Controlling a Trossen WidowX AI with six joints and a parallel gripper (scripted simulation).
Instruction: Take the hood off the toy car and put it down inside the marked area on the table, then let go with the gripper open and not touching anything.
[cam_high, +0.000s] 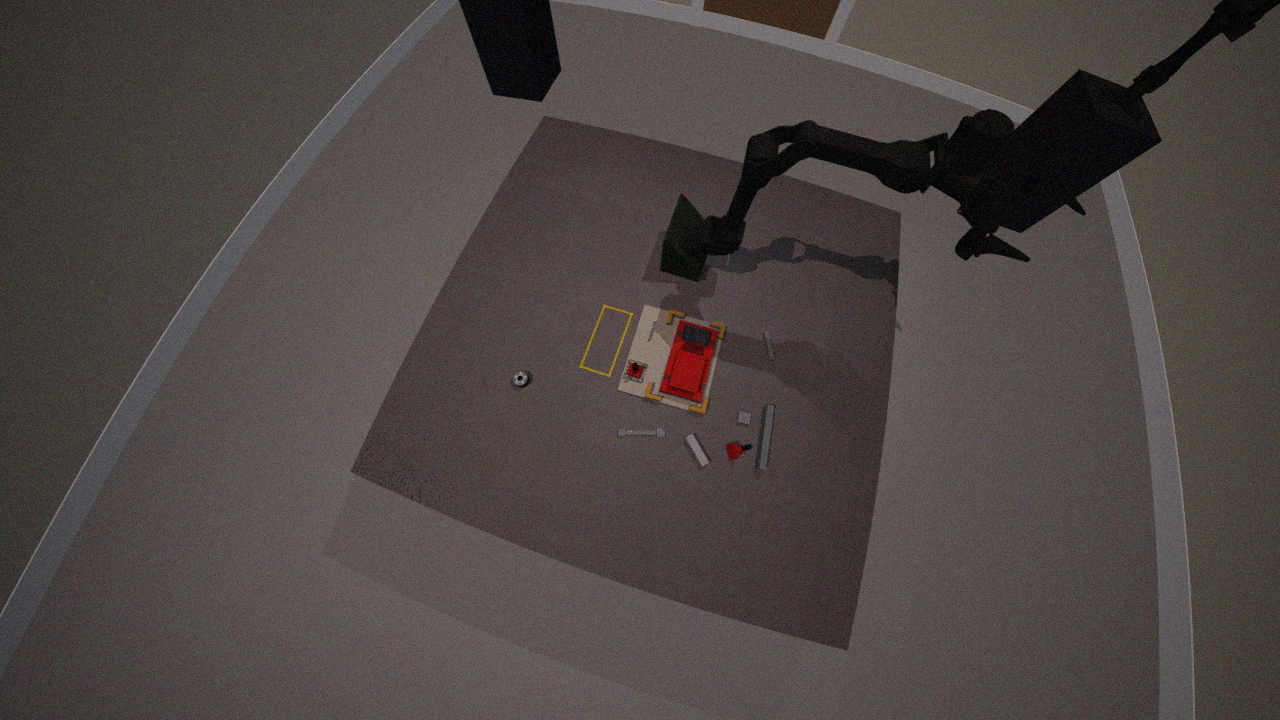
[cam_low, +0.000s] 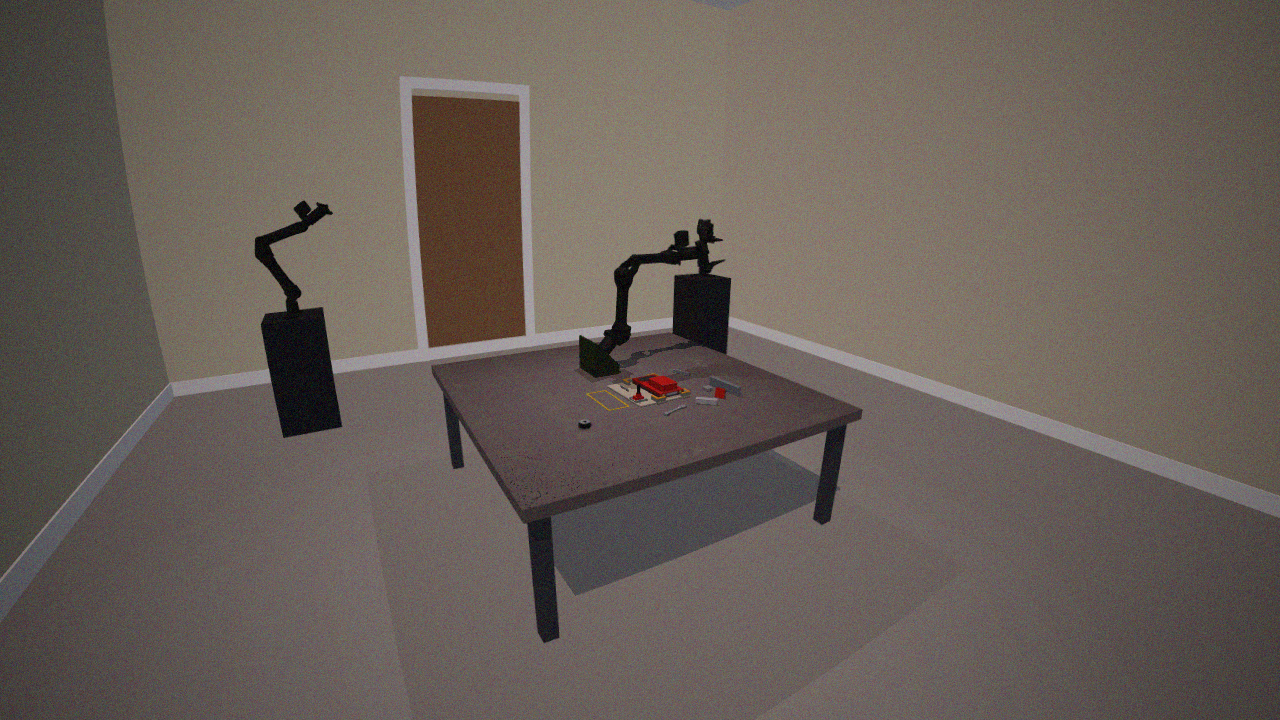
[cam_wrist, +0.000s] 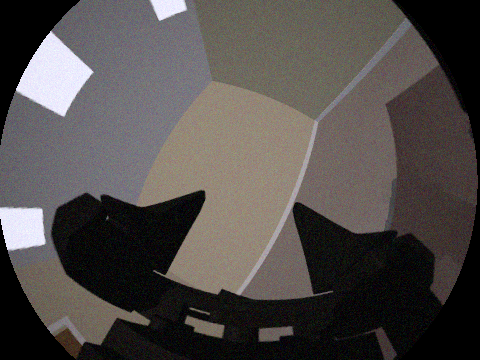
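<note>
Now: the hood 220 mm ahead of my gripper tip, 480 mm to the right of it and 470 mm below it. Also, from my gripper tip: white wheel: 350 mm ahead, 890 mm to the right, 500 mm below.
</note>
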